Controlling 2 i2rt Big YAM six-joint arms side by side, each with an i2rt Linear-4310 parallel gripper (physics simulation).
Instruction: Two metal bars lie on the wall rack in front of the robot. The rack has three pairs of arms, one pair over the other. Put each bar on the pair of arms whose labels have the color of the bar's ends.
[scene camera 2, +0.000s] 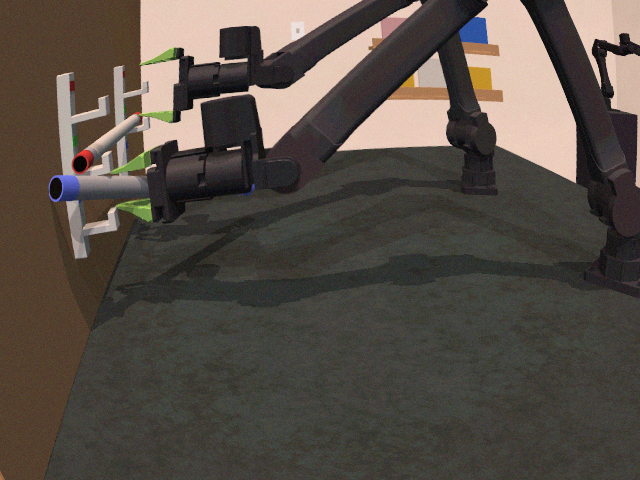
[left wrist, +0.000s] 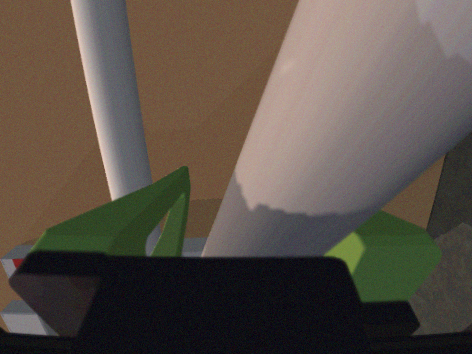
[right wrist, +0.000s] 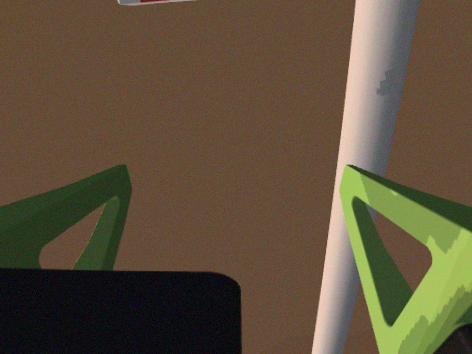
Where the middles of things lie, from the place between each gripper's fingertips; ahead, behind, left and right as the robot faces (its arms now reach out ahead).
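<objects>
The blue-ended bar (scene camera 2: 61, 187) is 20 cm to the left of my right hand, 15 cm below it and 6 cm behind it. As for the red-ended bar (scene camera 2: 85, 159), my right hand is 3 cm short of it, 11 cm to the right of it and 7 cm above it.
With my left hand as the starting point, the red-ended bar is 140 mm to the right of that hand, 60 mm above it and 20 mm ahead of it. The blue-ended bar is 20 mm below my left hand, 80 mm behind it and 40 mm to the right of it.
</objects>
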